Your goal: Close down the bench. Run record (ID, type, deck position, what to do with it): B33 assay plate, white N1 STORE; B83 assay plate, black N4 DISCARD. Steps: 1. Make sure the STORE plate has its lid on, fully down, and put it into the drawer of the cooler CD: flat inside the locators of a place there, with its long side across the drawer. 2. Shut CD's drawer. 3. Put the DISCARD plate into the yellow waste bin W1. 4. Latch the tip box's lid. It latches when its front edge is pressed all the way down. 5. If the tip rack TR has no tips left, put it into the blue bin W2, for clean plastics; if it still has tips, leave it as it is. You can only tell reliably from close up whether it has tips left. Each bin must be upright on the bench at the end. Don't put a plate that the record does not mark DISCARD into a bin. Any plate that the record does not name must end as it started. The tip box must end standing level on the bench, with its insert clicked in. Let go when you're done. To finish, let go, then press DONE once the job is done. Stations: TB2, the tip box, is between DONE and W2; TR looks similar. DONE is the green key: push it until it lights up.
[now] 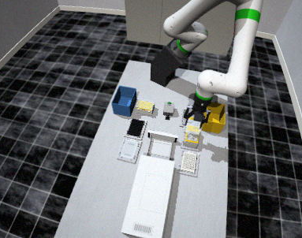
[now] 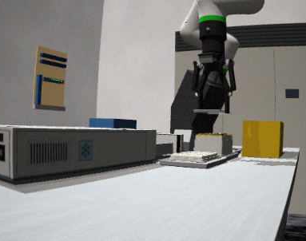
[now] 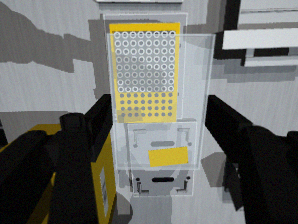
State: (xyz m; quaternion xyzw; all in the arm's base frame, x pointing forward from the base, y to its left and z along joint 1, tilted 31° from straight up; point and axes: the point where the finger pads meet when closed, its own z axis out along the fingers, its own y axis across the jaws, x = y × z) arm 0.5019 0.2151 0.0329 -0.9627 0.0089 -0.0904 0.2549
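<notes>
My gripper is now 190 mm short of the white plate, 30 mm to the right of it and 150 mm above it. Also, from my hand: clear plate lid: 20 mm below; yellow-topped tip holder: 10 mm ahead, 10 mm to the left, 110 mm below; yellow bin W1: 170 mm behind, 140 mm to the left, 130 mm below.
</notes>
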